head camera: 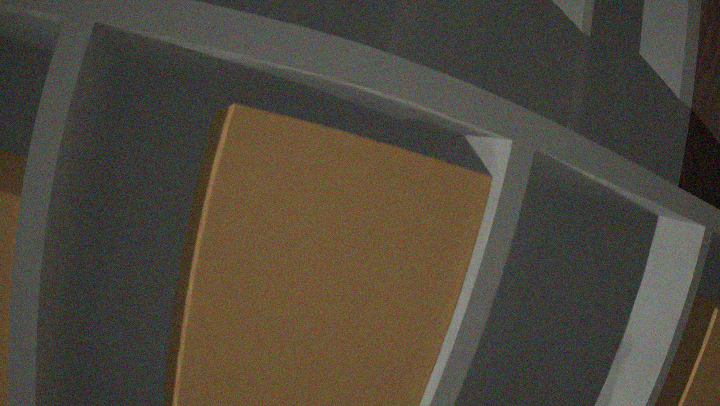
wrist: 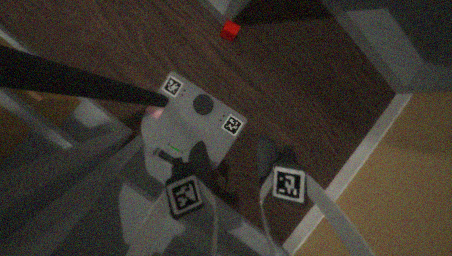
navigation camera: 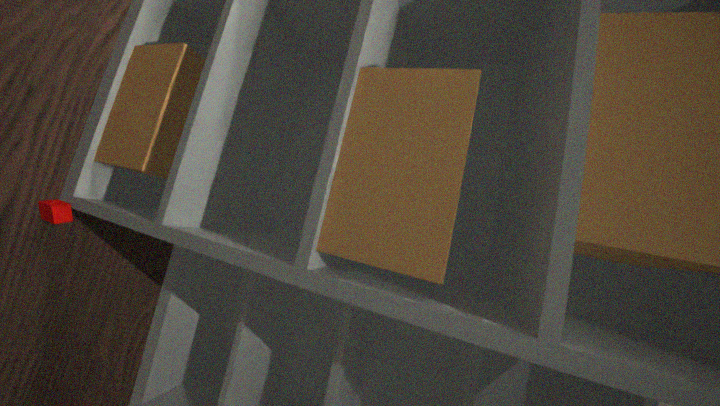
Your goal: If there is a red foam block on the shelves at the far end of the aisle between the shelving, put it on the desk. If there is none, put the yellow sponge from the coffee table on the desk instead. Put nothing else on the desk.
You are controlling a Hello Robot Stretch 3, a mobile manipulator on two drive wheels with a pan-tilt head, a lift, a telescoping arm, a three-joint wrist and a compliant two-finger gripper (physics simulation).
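Seen in the pictures: gripper, fingertip midpoint: [wrist: 233,155]; robot's base at its link origin: [wrist: 207,107].
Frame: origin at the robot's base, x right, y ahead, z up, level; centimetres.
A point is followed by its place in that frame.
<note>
A small red block [navigation camera: 55,211] @[y 31.1, x -10.3, z 5.4 cm] [wrist: 230,30] @[y 31.5, x -9.4, z 5.4 cm] appears to lie on the dark wood floor beside the end corner of the grey shelving [head camera: 428,70] @[y 34.9, x -11.8, z 106.4 cm] [navigation camera: 403,313] @[y 35.0, x -12.8, z 116.6 cm] [wrist: 382,42]. It shows at the left of the navigation view and at the top of the wrist view. My gripper [wrist: 233,155] @[y -9.0, x -5.9, z 81.0 cm] is partly open in the wrist view, with a gap between its dark fingertips and no object in it. It is well apart from the red block. The desk, the coffee table and the yellow sponge do not show in these views.
Orange-brown boxes [head camera: 327,252] @[y 39.7, x -29.8, z 110.5 cm] [navigation camera: 398,166] @[y 41.3, x -40.1, z 109.5 cm] stand in the shelf compartments. My base [wrist: 192,132] @[y -12.0, x -1.5, z 14.9 cm] stands on the wood floor [wrist: 310,100] @[y 31.4, x 42.8, z -3.7 cm], with more grey shelving [wrist: 75,175] @[y -30.5, x -21.6, z 48.3 cm] at the left. A tan wall [wrist: 400,195] @[y 9.6, x 81.0, z 30.9 cm] with white skirting [wrist: 356,165] @[y 16.0, x 80.6, z 3.5 cm] is at the right.
</note>
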